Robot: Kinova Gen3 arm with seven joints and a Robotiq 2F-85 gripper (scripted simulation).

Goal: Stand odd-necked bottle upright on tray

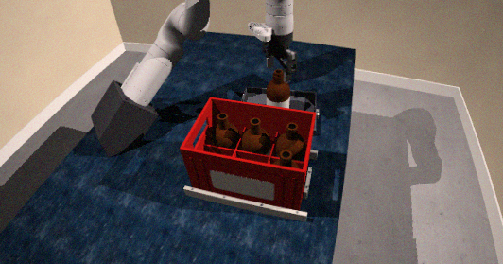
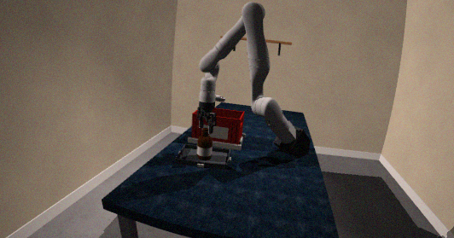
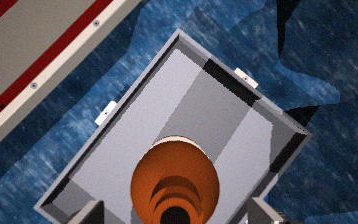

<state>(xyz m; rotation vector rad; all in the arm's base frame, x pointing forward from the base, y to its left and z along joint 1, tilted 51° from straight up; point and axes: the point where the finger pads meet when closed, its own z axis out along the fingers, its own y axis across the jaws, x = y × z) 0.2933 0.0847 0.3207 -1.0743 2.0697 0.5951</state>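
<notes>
Right now my hand is 14 cm above the grey tray. From my hand the other things lie so: crate (26 cm to the right, 8 cm ahead, 7 cm below).
</notes>
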